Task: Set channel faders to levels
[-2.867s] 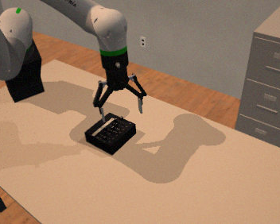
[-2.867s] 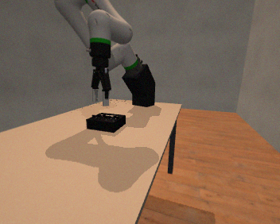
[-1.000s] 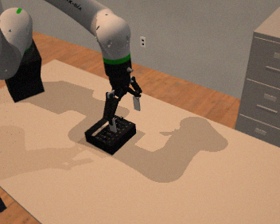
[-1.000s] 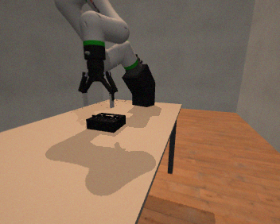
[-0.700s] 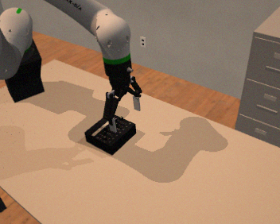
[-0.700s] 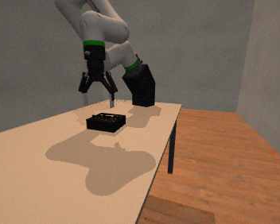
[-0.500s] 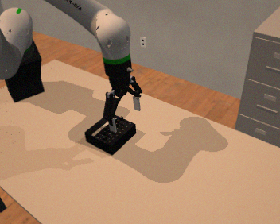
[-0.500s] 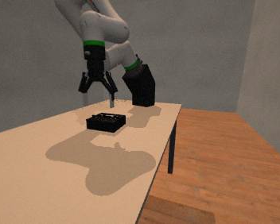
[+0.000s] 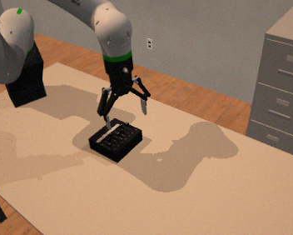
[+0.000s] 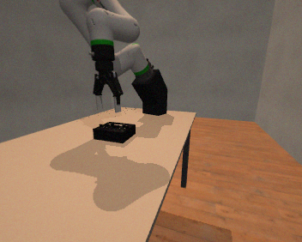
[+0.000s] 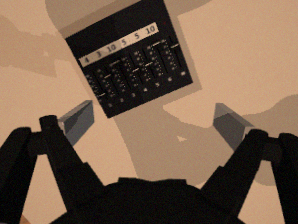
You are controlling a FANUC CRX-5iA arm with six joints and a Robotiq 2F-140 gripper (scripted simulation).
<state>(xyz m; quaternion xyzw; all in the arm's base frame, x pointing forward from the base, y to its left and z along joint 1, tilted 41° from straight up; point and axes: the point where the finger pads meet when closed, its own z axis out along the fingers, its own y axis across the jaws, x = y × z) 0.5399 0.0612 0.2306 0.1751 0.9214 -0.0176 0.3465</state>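
Now: the channel 1 cap 9 cm below my hand, 7 cm to the right of it and 4 cm behind it. Round my hand: cap 4 (9 cm below, 5 cm behind); then cap 2 (9 cm below, 6 cm behind, 5 cm to the right); then cap 3 (9 cm below, 7 cm behind, 2 cm to the right).
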